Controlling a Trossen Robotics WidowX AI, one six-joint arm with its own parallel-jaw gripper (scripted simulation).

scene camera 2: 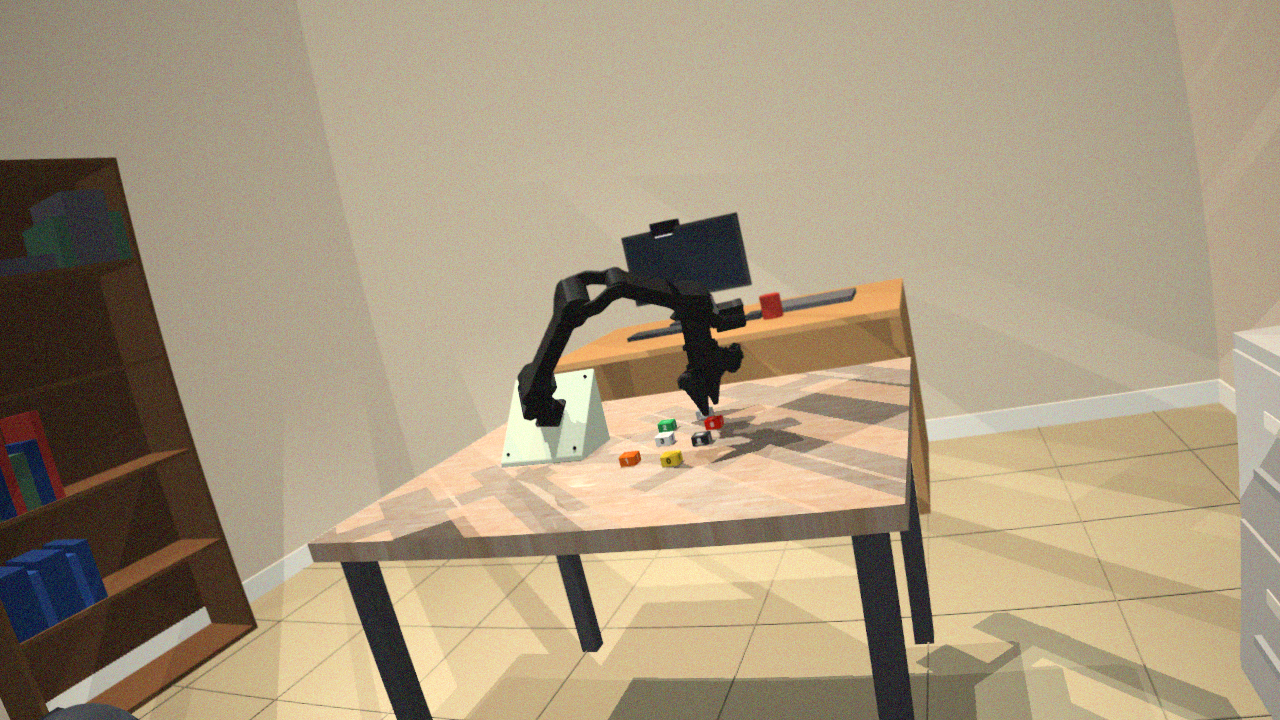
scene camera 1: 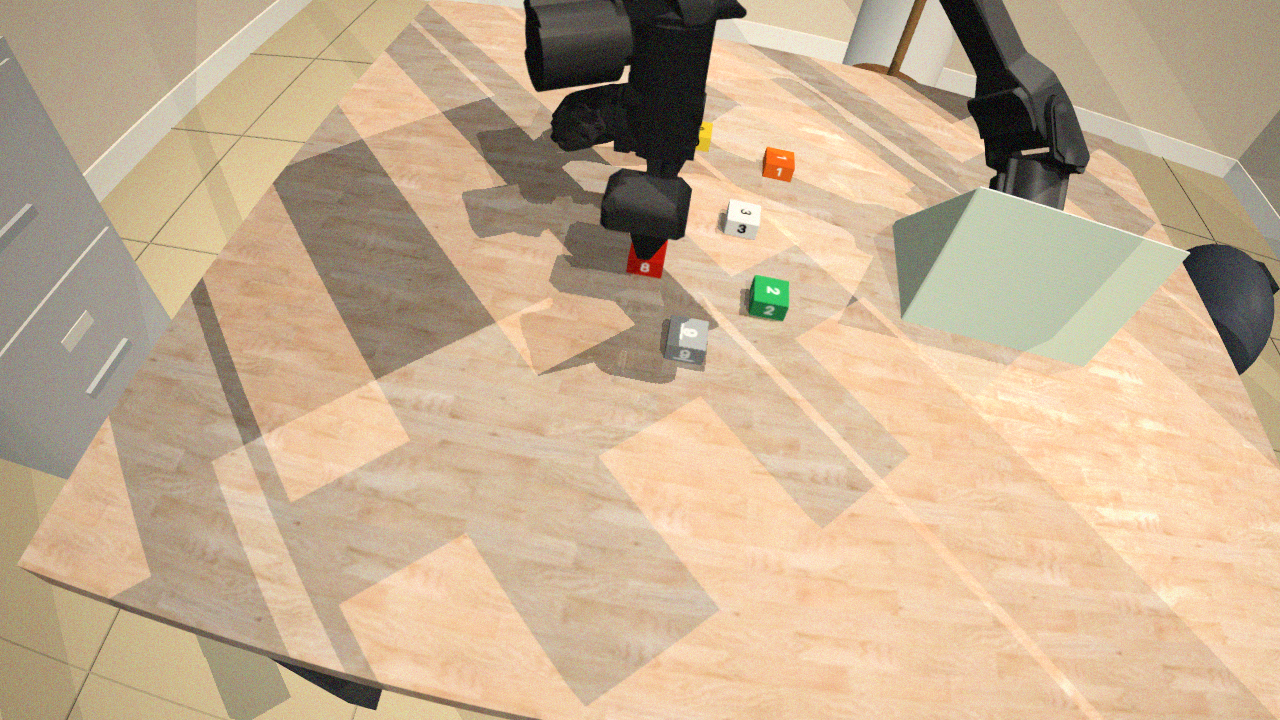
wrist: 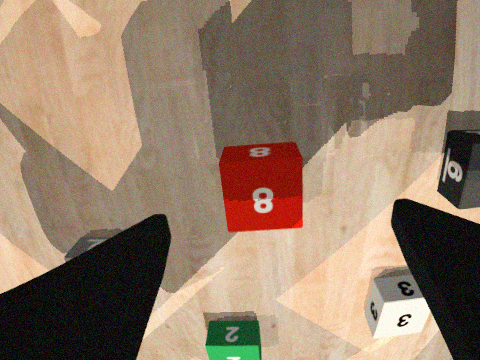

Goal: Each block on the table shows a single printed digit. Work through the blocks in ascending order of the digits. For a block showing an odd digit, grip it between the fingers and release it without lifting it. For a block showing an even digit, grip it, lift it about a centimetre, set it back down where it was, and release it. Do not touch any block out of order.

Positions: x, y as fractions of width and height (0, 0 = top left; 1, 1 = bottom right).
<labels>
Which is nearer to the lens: the white block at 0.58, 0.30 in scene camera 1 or the orange block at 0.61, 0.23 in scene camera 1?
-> The white block.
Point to a green block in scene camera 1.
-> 0.60, 0.41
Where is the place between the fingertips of the gripper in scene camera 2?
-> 0.56, 0.57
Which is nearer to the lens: the red block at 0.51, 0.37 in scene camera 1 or the orange block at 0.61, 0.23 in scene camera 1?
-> The red block.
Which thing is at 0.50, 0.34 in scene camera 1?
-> The gripper.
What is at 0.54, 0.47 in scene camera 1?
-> A grey block.
</labels>
